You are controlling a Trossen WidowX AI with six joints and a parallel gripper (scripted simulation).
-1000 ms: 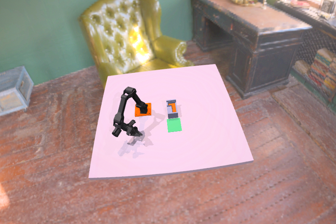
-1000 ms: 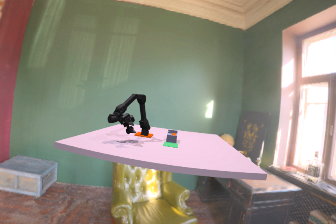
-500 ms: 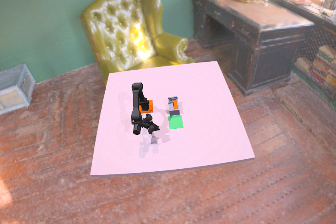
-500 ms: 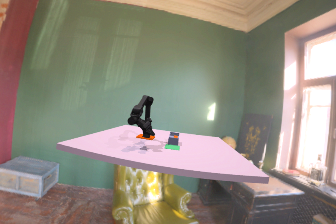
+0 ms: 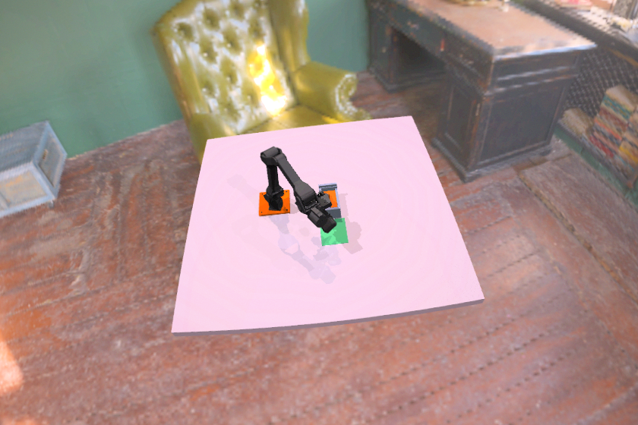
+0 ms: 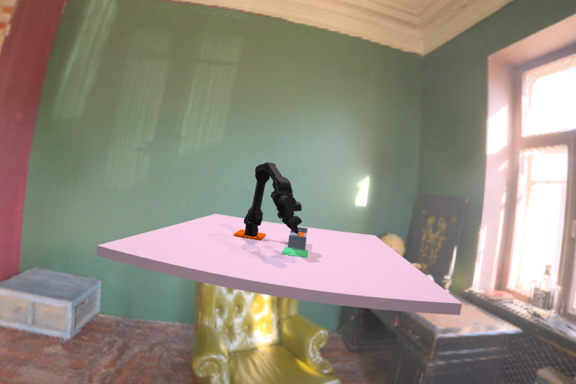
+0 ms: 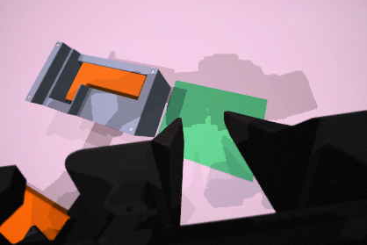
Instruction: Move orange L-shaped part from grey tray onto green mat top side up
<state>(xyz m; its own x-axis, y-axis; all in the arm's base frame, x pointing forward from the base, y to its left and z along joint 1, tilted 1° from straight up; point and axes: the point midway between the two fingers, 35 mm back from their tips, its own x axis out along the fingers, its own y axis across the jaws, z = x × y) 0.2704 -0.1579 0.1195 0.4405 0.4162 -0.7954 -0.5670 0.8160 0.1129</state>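
The orange L-shaped part is 160 mm to the left of my gripper tip, 50 mm below it and 20 mm behind it. Also, from my gripper tip: green mat: 110 mm below, 10 mm ahead.
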